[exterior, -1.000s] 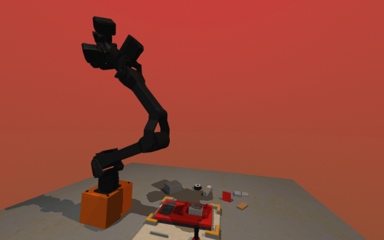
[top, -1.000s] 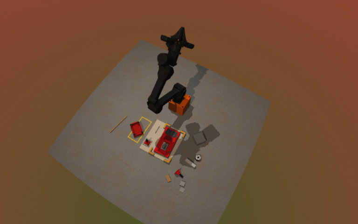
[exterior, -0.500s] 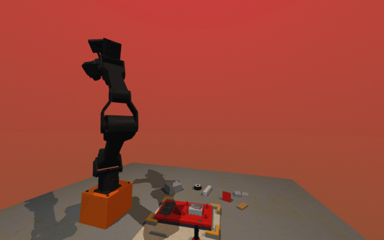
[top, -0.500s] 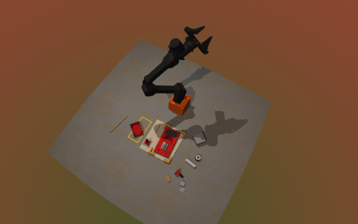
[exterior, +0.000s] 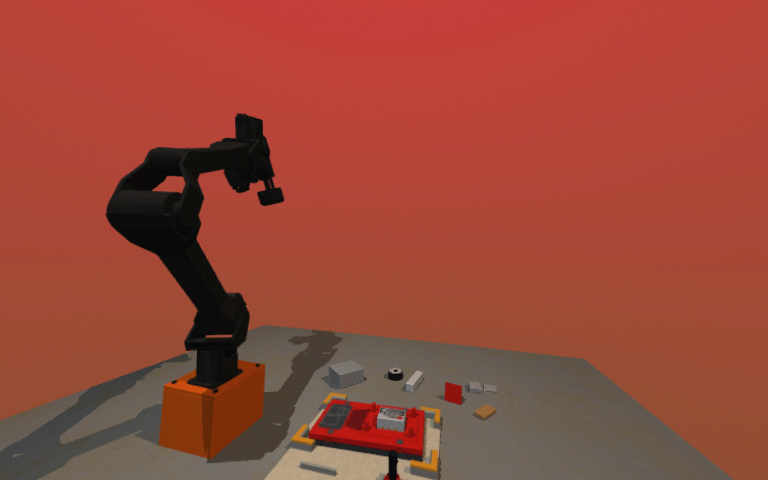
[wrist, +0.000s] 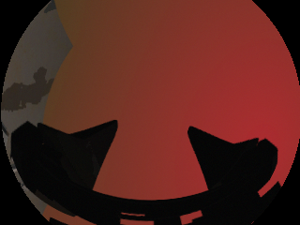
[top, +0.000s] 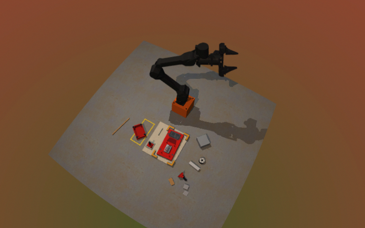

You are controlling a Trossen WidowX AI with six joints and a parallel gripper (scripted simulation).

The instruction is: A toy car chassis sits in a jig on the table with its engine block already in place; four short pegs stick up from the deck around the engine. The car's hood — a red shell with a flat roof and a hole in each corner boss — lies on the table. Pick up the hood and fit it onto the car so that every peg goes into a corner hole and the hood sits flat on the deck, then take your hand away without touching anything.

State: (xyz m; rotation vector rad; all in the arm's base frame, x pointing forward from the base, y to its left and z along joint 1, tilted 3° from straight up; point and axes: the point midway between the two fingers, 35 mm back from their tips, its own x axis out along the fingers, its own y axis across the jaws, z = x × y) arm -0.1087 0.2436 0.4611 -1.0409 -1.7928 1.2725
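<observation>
The red hood is 570 mm below my gripper tip, 430 mm ahead of it and 400 mm to the right of it. Also, from my gripper tip: wheel (570 mm below, 380 mm ahead, 70 mm to the left); grey bar (570 mm below, 440 mm ahead, 40 mm to the left); grey engine block (560 mm below, 440 mm ahead, 160 mm to the right).
</observation>
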